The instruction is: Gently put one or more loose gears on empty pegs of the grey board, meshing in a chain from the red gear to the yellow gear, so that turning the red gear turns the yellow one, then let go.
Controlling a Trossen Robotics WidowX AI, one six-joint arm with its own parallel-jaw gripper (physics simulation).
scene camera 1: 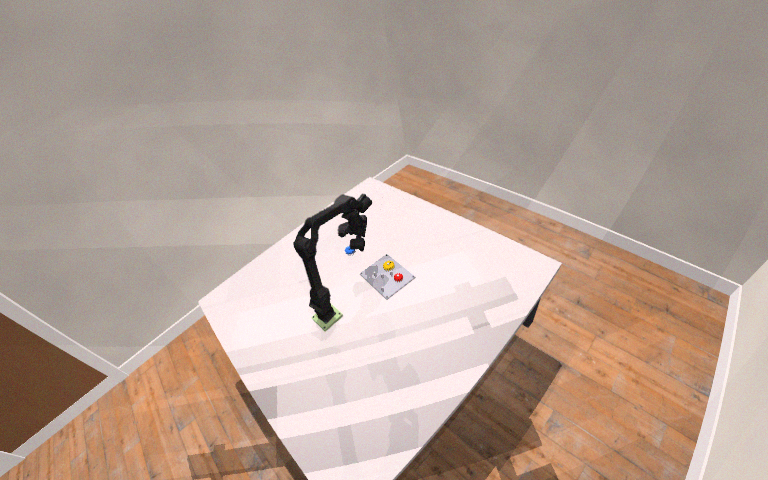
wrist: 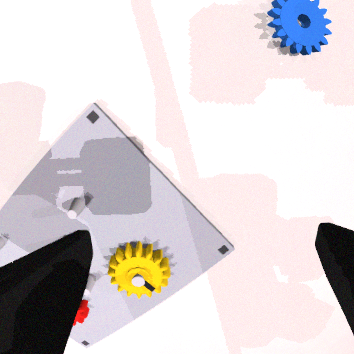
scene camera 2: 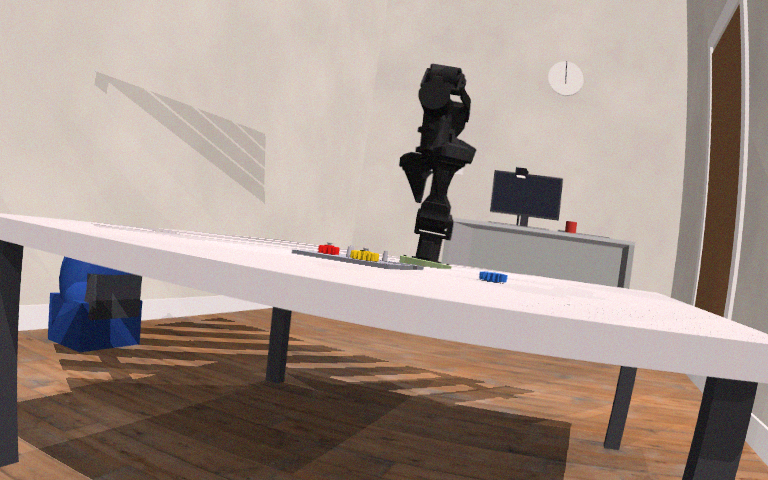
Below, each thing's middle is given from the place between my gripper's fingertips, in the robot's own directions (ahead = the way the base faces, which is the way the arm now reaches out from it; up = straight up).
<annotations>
Right now my hand is 140 mm to the right of the blue gear (wrist: 307,38), 130 mm above it and 10 mm short of it. The rest, counted from my hand: yellow gear (wrist: 154,268): 120 mm below, 100 mm to the right, 30 mm ahead; then grey board (scene camera 1: 390,286): 130 mm to the right, 130 mm below, 10 mm behind.
</annotations>
